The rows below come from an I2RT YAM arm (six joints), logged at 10 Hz.
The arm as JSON. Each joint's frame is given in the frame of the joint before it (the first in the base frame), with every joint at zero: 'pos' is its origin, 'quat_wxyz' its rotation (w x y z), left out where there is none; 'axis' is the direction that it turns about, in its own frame. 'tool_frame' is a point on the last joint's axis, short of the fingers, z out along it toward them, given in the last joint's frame.
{
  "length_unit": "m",
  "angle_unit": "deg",
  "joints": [
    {
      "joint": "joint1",
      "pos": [
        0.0,
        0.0,
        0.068
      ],
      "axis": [
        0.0,
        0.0,
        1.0
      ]
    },
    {
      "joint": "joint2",
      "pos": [
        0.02,
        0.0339,
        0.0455
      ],
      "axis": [
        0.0,
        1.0,
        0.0
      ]
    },
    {
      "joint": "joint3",
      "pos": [
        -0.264,
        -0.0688,
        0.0
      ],
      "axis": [
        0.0,
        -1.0,
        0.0
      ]
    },
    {
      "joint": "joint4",
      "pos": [
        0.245,
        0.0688,
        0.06
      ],
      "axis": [
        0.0,
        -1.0,
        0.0
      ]
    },
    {
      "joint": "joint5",
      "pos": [
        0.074,
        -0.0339,
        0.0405
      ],
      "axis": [
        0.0,
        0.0,
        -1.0
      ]
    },
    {
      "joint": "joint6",
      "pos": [
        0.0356,
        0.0,
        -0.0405
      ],
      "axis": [
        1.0,
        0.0,
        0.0
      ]
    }
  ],
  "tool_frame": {
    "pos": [
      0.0,
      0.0,
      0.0
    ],
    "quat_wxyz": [
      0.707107,
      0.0,
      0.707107,
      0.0
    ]
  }
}
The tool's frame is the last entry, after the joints.
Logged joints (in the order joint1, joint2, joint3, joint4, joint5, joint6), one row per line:
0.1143 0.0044 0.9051 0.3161 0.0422 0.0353
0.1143 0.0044 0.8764 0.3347 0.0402 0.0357
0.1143 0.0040 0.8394 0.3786 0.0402 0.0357
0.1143 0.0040 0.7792 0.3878 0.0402 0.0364
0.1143 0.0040 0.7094 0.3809 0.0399 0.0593
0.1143 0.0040 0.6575 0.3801 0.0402 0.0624
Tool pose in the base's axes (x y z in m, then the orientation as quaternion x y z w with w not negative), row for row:
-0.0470 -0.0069 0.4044 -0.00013 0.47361 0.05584 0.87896
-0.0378 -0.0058 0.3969 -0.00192 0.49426 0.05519 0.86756
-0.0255 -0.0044 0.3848 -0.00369 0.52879 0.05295 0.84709
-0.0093 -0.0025 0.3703 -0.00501 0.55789 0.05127 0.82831
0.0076 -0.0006 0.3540 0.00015 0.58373 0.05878 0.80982
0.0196 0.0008 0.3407 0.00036 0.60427 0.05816 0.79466
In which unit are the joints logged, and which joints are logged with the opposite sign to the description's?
The joints are logged in radians. Opposite sign: joint4.
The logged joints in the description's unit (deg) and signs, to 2 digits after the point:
6.55 0.25 51.86 -18.11 2.42 2.02
6.55 0.25 50.21 -19.18 2.30 2.05
6.55 0.23 48.09 -21.69 2.30 2.05
6.55 0.23 44.64 -22.22 2.30 2.09
6.55 0.23 40.65 -21.82 2.29 3.40
6.55 0.23 37.67 -21.78 2.30 3.58

